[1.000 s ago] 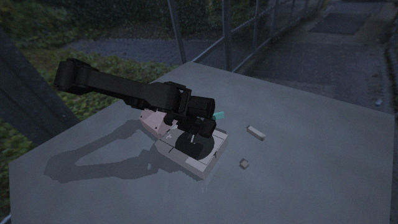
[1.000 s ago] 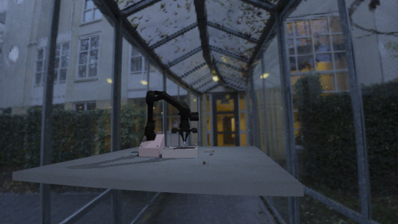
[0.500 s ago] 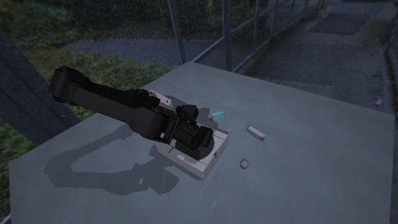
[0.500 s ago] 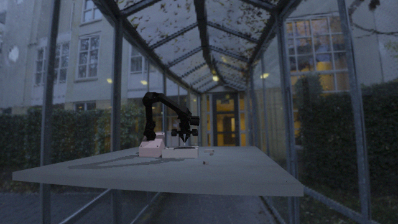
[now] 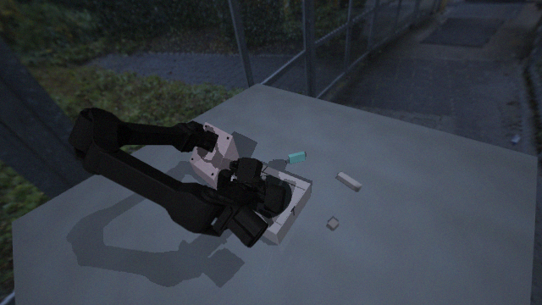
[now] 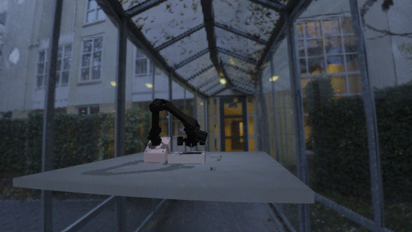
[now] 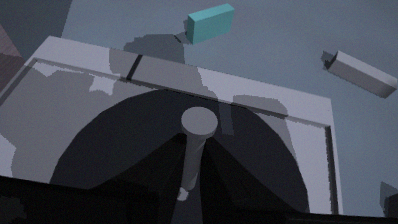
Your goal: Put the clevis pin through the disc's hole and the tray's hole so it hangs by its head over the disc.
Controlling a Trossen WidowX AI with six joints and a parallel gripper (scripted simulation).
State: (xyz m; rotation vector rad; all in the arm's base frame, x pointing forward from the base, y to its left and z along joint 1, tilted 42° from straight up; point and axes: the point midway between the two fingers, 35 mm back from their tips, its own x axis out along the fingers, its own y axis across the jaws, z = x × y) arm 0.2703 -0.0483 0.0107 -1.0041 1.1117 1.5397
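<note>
My gripper tip is 50 mm above the dark aluminium disc and 10 mm to the left of it. Round my gripper tip: teal block: 210 mm to the left, 90 mm below, 40 mm behind; steel clevis pin: 10 mm below; rimmed steel tray: 60 mm below, 20 mm behind, 10 mm to the right.
</note>
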